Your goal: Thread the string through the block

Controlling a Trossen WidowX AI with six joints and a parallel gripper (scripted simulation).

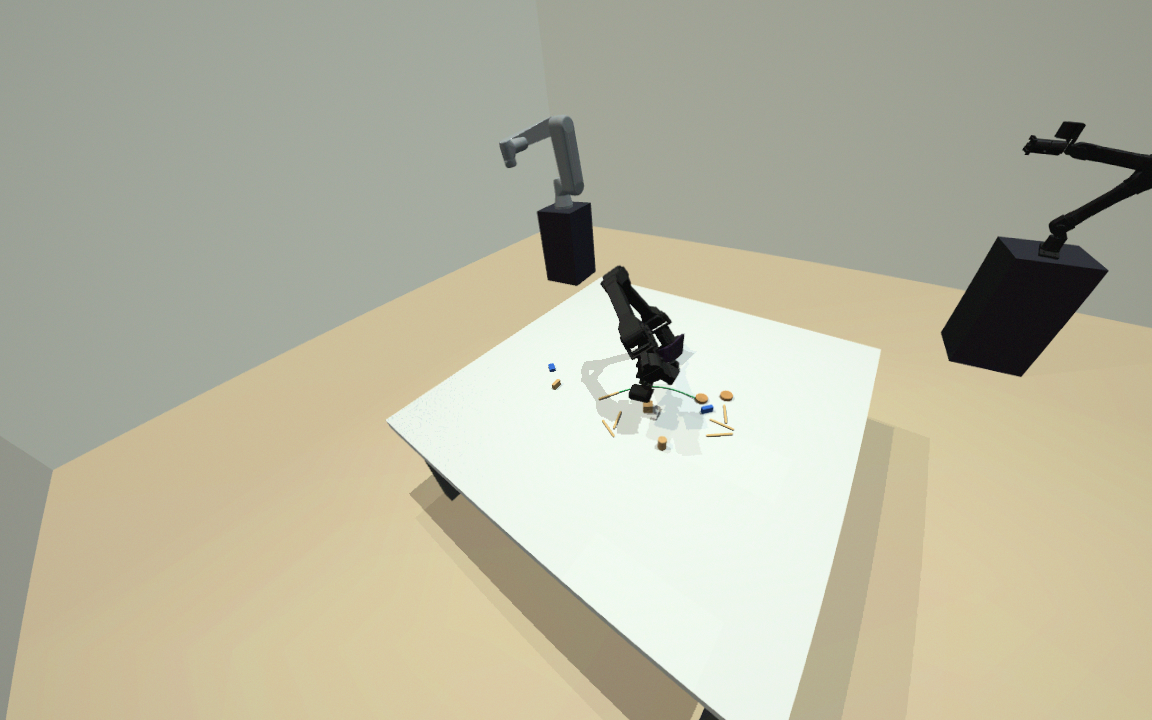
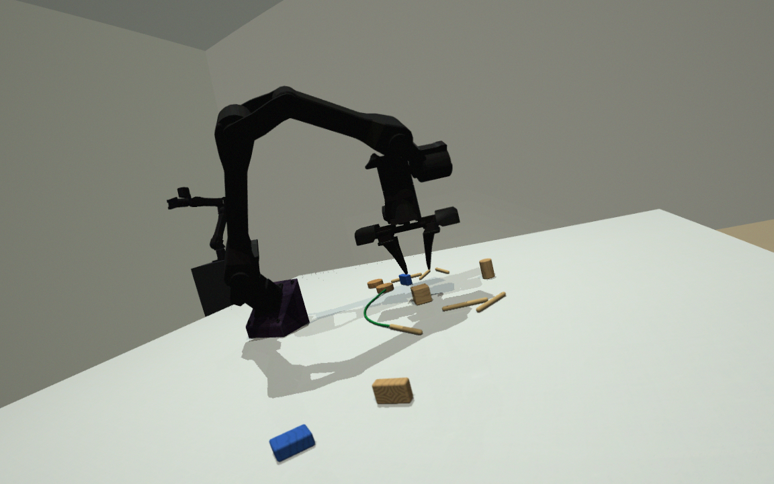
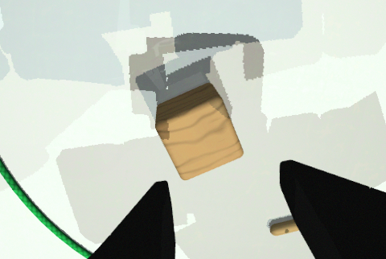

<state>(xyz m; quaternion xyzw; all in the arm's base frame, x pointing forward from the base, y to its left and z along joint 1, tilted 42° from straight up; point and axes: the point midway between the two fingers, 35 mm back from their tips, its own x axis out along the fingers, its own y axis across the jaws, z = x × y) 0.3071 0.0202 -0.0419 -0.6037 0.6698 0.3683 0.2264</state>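
My gripper tip is 1 cm past the small wooden cube and 4 cm above it. The rest, counted from my gripper tip: wooden cylinder 11 cm ahead, 10 cm to the left, 4 cm below; thin wooden stick 1 cm behind, 13 cm to the right, 6 cm below.
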